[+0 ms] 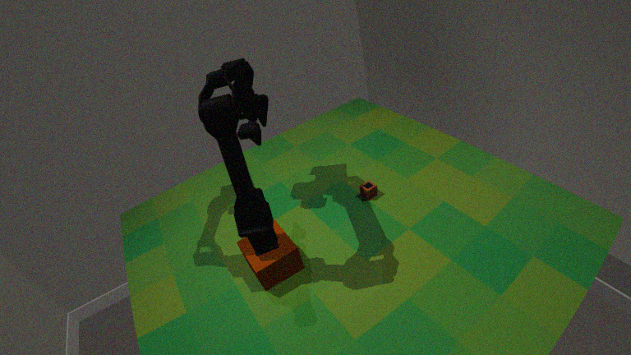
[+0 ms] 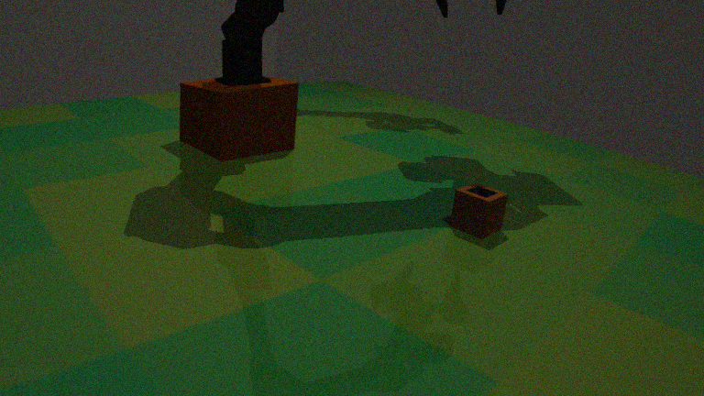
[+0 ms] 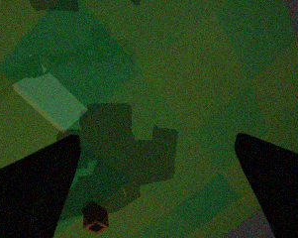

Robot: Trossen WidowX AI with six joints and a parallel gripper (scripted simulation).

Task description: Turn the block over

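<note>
Now: gripper tip 250 mm short of the block, 220 mm to the left of it and 190 mm above it.
</note>
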